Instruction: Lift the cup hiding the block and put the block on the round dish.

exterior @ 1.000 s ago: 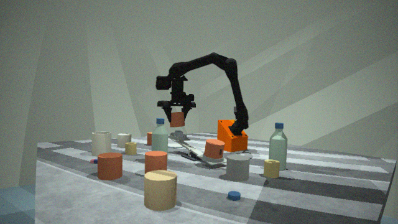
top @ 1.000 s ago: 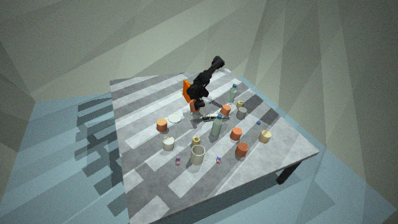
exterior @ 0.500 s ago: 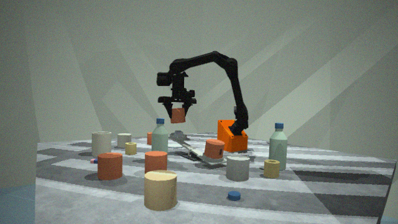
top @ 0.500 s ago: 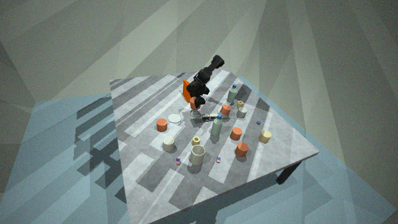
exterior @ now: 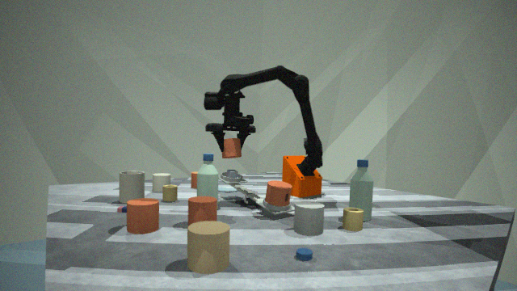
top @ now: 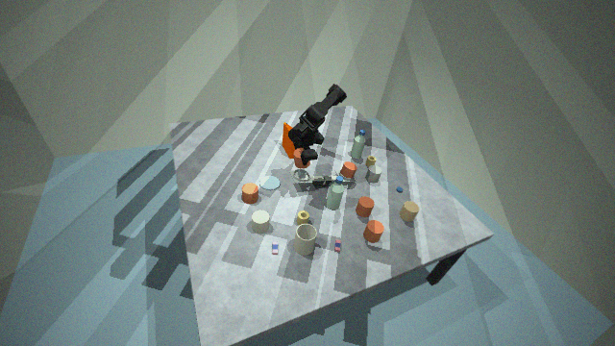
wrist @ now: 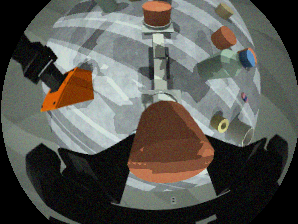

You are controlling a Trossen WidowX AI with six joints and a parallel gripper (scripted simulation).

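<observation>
Now: the small grey block 1 cm to the left of my gripper tip and 8 cm below it. Round my gripper tip: grey cylinder: 3 cm ahead, 43 cm to the left, 13 cm below; pale blue round dish: 6 cm behind, 13 cm to the right, 17 cm below; blue cap: 13 cm ahead, 52 cm to the left, 16 cm below.
</observation>
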